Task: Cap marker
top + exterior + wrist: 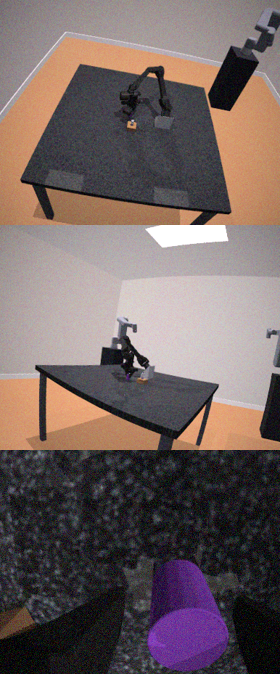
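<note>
My gripper tip is right at the purple cap. Also, from my gripper tip: holder block (13 cm to the left, 2 cm behind).
</note>
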